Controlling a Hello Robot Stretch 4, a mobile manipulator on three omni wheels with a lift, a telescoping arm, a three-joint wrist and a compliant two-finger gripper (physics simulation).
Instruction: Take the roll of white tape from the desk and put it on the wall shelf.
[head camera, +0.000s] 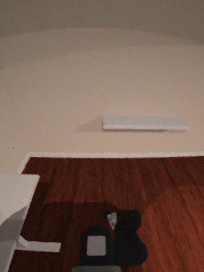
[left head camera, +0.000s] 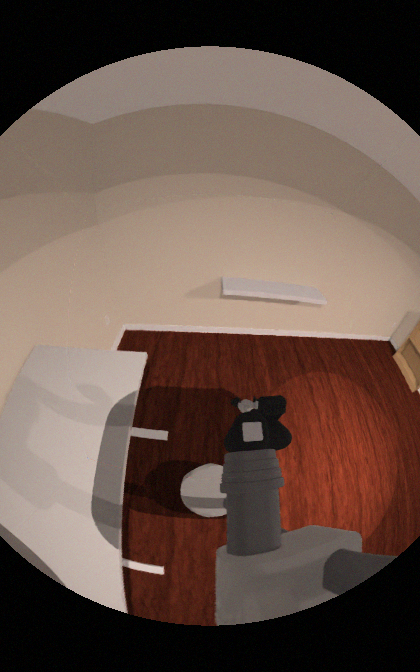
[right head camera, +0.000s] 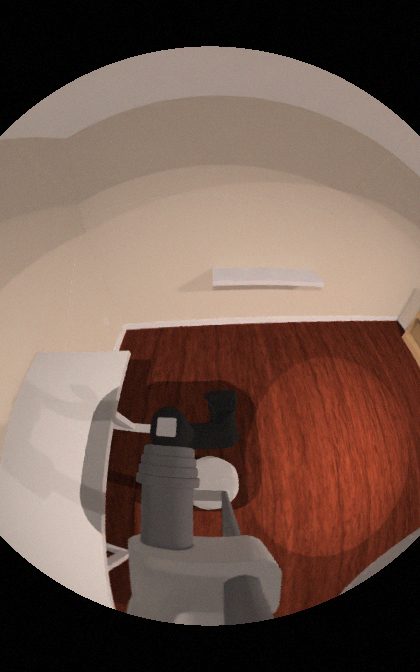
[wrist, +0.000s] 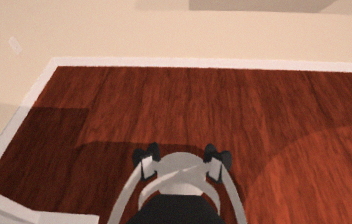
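The roll of white tape (left head camera: 246, 405) (wrist: 181, 161) looks pale grey and sits between the fingertips, above the floor. My gripper (head camera: 112, 218) (left head camera: 245, 404) (wrist: 182, 154) is shut on it, with a pad at each side of the roll. In the right head view the gripper body hides the fingers. The white wall shelf (head camera: 145, 122) (left head camera: 272, 290) (right head camera: 267, 276) is on the wall ahead, beyond and to the right of the gripper. The white desk (head camera: 20, 192) (left head camera: 55, 450) (right head camera: 50, 425) is on the left, apart from the gripper.
White desk legs (head camera: 42, 246) (left head camera: 150, 433) (wrist: 65, 219) reach out under the desk's right edge. A white round disc (left head camera: 202, 487) (right head camera: 217, 480) lies on the floor below the arm. A light wooden piece of furniture (left head camera: 412, 355) (right head camera: 415, 335) shows at the far right.
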